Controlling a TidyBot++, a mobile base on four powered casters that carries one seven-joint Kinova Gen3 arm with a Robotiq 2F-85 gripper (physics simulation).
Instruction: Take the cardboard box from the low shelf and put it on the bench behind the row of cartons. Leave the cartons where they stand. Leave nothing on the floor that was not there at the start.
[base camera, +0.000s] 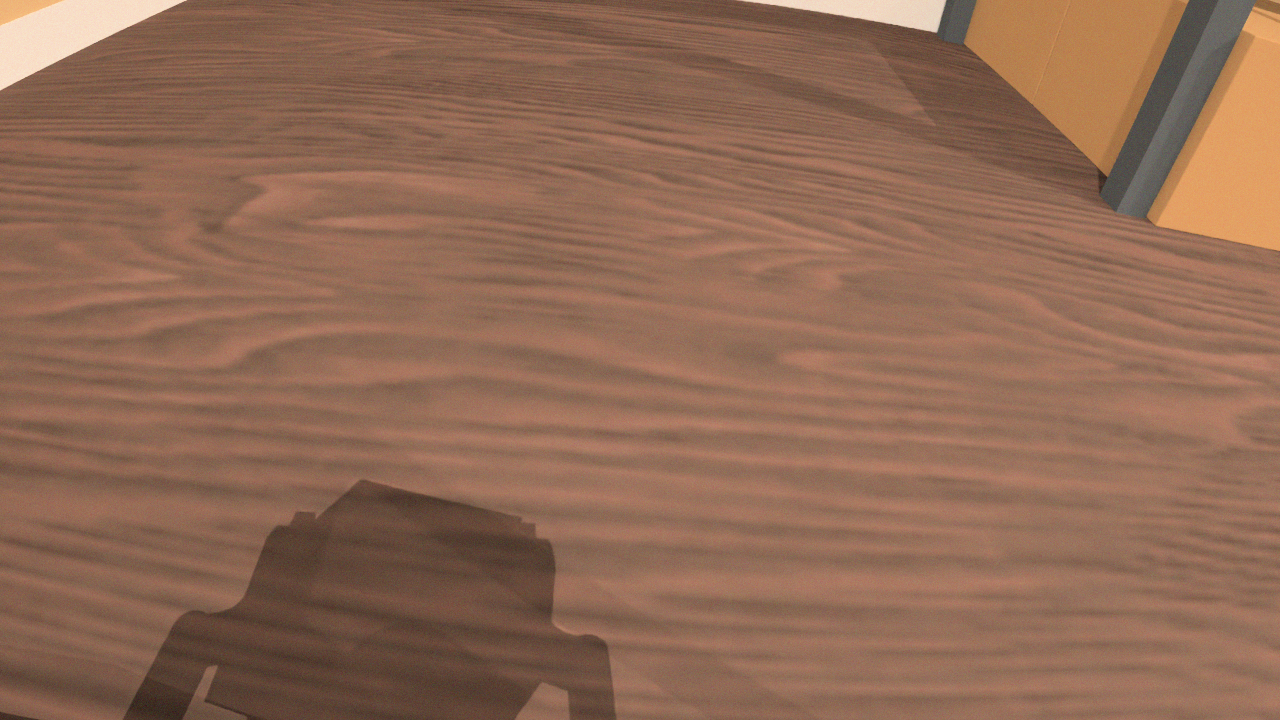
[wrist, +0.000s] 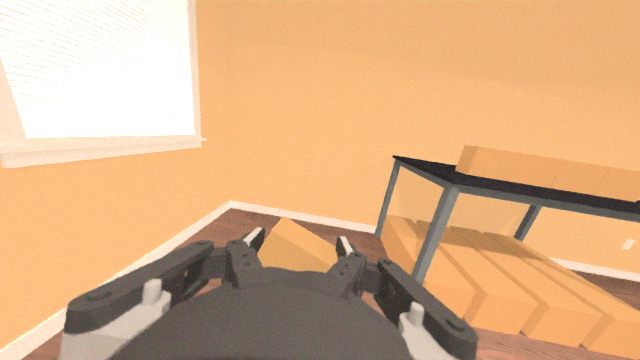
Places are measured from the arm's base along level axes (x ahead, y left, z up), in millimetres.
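Pixels of known places: gripper, fingertip midpoint: (wrist: 300, 242).
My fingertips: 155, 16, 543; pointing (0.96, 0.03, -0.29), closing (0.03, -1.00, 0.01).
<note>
For each thing: its middle in the pictures, then the offset to it from my fingertips, as dx, dy, dz. "pt": a spot on its surface instead.
- cardboard box, body centre: (wrist: 280, 287) -25, +10, -26
- window, surface spot: (wrist: 105, 70) pt +740, +1018, +210
- room corner with white skirting, surface spot: (wrist: 300, 216) pt +1659, +103, -893
My gripper (wrist: 300, 242) is shut on the cardboard box (wrist: 299, 246), which shows between the two fingers in the wrist view, tilted, with one corner up. The lower part of the box is hidden by the gripper body. The bench (wrist: 520, 191) has a black top and grey legs and stands to the right, apart from the gripper. The row of cartons (wrist: 530, 167) stands on the bench top, along its near side. Bare black top shows at the bench's left end. The base camera view shows the shadow of the gripper and box on the floor.
Several large boxes (wrist: 505, 270) (base camera: 1226, 134) stand low under the bench, by its grey leg (wrist: 436, 232) (base camera: 1172, 107). A window (wrist: 105, 70) is in the left wall. The room corner with white skirting (wrist: 300, 216) lies behind the held box, left of the bench.
</note>
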